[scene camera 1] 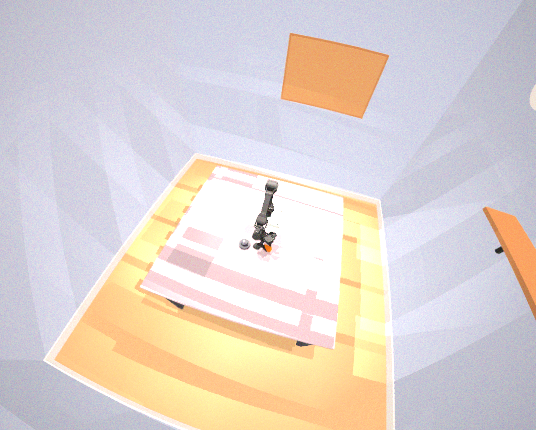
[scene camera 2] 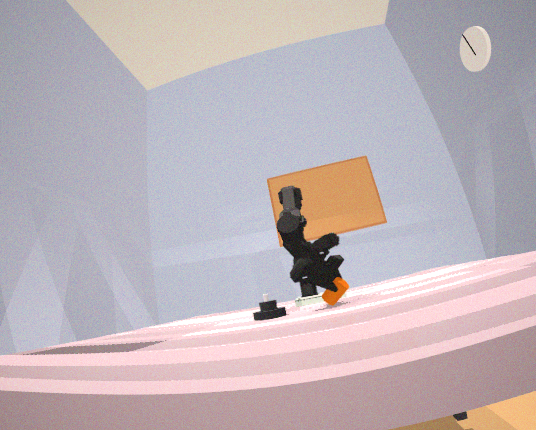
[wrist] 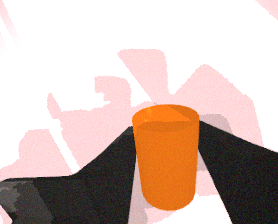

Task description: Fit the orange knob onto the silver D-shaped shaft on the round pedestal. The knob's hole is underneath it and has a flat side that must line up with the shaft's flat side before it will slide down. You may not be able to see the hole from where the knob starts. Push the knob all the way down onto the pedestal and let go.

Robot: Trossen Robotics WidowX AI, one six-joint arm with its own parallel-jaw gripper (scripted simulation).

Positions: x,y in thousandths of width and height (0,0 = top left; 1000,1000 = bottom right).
Labels:
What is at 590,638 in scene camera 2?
The gripper.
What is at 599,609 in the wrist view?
An orange knob.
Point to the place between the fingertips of the gripper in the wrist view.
At 588,578

